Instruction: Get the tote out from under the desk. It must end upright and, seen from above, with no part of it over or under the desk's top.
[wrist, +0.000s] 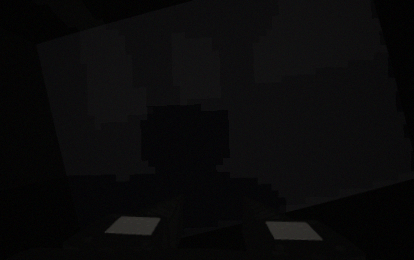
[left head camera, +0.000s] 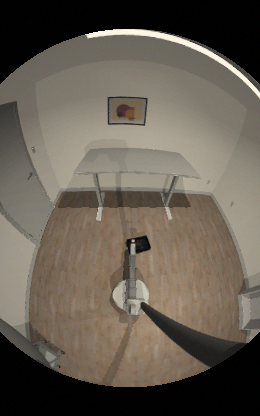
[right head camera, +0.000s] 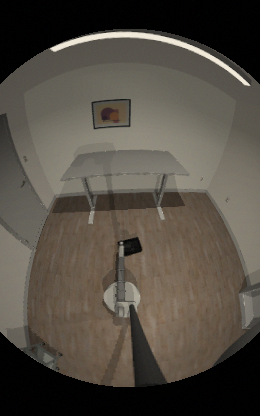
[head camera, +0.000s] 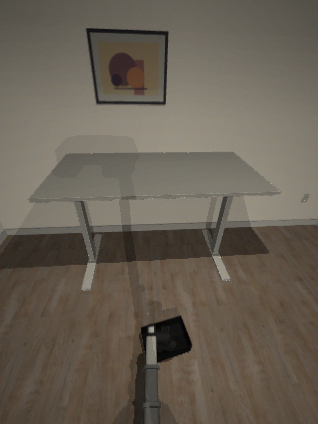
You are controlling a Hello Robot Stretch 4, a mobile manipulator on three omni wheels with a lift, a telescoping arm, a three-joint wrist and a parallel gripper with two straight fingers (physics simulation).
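Places are measured from the robot's base along level axes (x back, y right, z up), in centimetres.
Pixels of known places: gripper, fingertip midpoint: (wrist: 212,213) (left head camera: 137,249) (right head camera: 128,251) (head camera: 164,351).
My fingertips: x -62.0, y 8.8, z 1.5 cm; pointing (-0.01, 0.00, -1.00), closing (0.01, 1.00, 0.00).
Note:
Behind a point stands the place of what it marks.
The black tote (head camera: 184,338) @[x -71.4, y 23.7, z -2.4 cm] (left head camera: 144,241) @[x -76.4, y 20.4, z -2.5 cm] (right head camera: 134,244) @[x -74.4, y 17.7, z -2.5 cm] stands upright on the wood floor, turned a little, well in front of the grey desk (head camera: 159,174) @[x -140.8, y 6.0, z 92.2 cm] (left head camera: 136,161) @[x -134.3, y 0.8, z 92.2 cm] (right head camera: 124,162) @[x -136.5, y 4.5, z 92.2 cm] and clear of its top. My arm reaches out low over the tote's near left corner. My gripper (head camera: 166,338) (wrist: 212,213) @[x -62.0, y 8.8, z 1.5 cm] hangs down inside the tote with its fingers apart. The wrist view is nearly black: it shows the tote's dark inside (wrist: 268,99) @[x -70.3, y 13.4, z -2.5 cm] and my two pale finger pads. I see nothing held between the fingers.
The desk stands against the back wall on two white legs (head camera: 88,246) @[x -141.9, y -57.9, z 19.4 cm] (head camera: 219,238) @[x -149.6, y 66.4, z 21.2 cm]. A framed picture (head camera: 129,66) @[x -188.1, y -15.7, z 155.4 cm] hangs above it. A grey door (left head camera: 18,173) @[x -102.2, y -158.7, z 104.7 cm] is on the left wall. A white cabinet (left head camera: 249,309) stands far right, a small metal stand (left head camera: 46,353) behind left.

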